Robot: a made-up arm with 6 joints. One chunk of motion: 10 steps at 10 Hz.
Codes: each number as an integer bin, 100 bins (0 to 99) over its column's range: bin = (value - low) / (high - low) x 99, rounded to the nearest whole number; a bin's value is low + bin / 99 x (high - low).
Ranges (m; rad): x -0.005..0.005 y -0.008..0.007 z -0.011..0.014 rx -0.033..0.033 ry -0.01..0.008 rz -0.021..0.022
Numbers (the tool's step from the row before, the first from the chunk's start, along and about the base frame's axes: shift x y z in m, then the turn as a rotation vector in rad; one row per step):
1: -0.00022 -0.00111 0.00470 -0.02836 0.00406 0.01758
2: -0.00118 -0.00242 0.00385 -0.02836 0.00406 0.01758
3: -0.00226 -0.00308 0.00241 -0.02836 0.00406 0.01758
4: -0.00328 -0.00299 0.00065 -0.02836 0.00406 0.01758
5: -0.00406 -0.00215 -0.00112 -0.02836 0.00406 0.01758
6: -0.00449 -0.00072 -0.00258 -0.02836 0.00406 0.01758
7: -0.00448 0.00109 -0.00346 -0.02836 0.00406 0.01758
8: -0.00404 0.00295 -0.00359 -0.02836 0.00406 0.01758
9: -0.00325 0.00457 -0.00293 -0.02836 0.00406 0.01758
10: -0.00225 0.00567 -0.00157 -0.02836 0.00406 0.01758
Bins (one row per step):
1: 47 45 62 7 77 89
2: 38 37 59 7 77 89
3: 27 32 53 7 77 89
4: 17 33 46 7 77 89
5: 9 39 39 7 77 89
6: 5 48 33 7 77 89
7: 5 60 30 7 77 89
8: 10 72 29 7 77 89
9: 17 83 32 7 77 89
10: 27 90 37 7 77 89

